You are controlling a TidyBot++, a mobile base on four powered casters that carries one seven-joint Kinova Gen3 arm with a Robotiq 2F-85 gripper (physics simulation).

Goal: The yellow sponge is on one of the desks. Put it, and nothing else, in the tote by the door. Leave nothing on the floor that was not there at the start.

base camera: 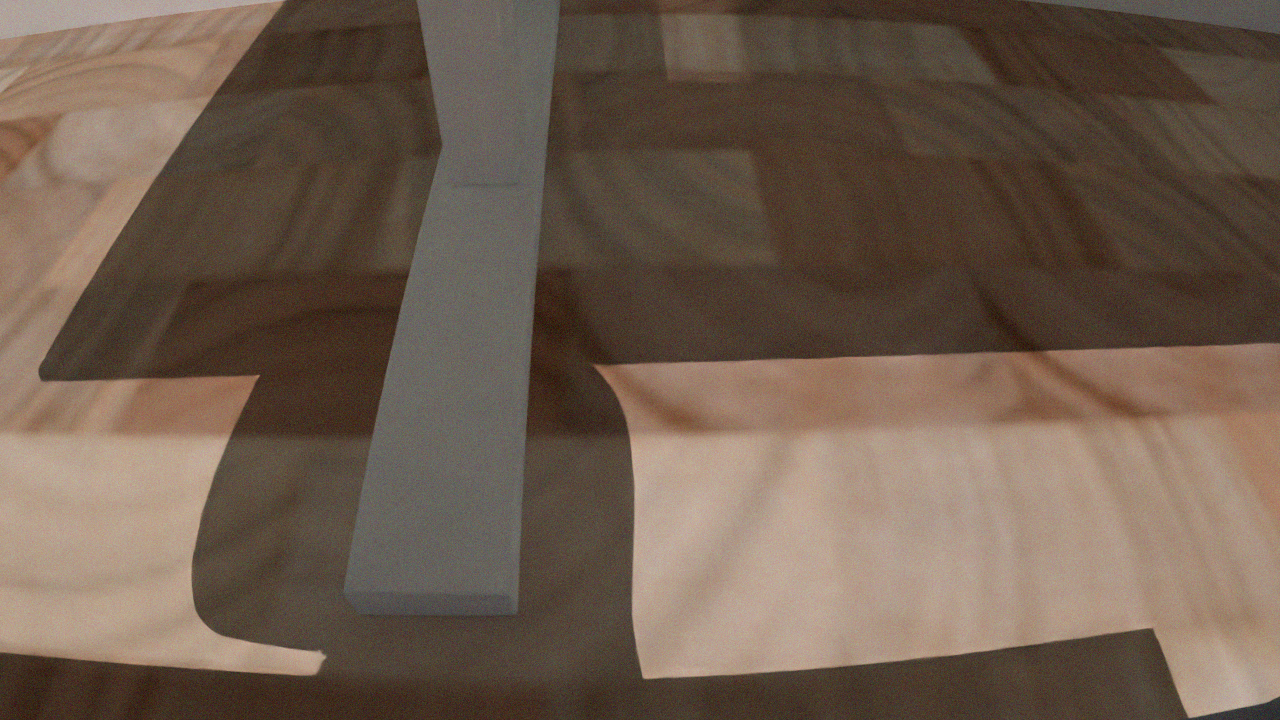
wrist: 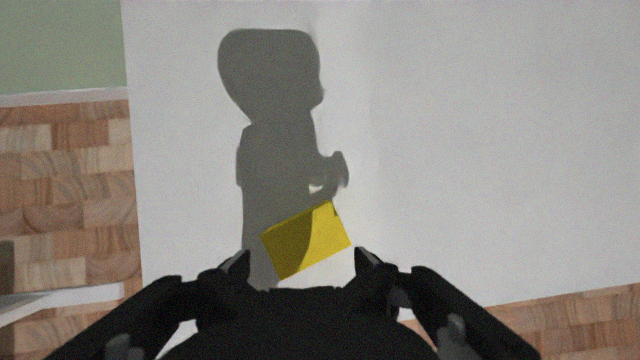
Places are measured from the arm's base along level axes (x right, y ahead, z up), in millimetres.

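Pixels of known places: gripper, between the fingertips: (wrist: pixel 303 260).
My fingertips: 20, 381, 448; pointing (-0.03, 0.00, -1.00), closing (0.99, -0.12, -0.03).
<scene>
Behind a point stands the place of what it marks, as x, y, z.
The yellow sponge (wrist: pixel 325 240) @[44, 371, 368] lies flat on the white desk top (wrist: pixel 475 150) @[307, 470, 323], turned at an angle in the wrist view. The arm's shadow covers its left part. My gripper (wrist: pixel 303 260) @[20, 381, 448] is open and empty above the desk. The sponge shows between and slightly beyond the two fingertips, apart from both; the exact height of the fingers over it is hard to tell. The tote does not show in either view, and the sponge does not show in the base camera.
In the base camera, a grey beam-like support (base camera: pixel 447 402) @[-84, 364, -372] stands close in front, over the shadowed wood floor (base camera: pixel 895 537) @[151, 286, -397]. In the wrist view, the desk's left edge borders wood floor (wrist: pixel 65 200) @[-1239, 529, -397], with a green wall (wrist: pixel 60 45) @[-797, 1053, -61] beyond and a white bar (wrist: pixel 85 296) @[-1137, 42, -372] at lower left.
</scene>
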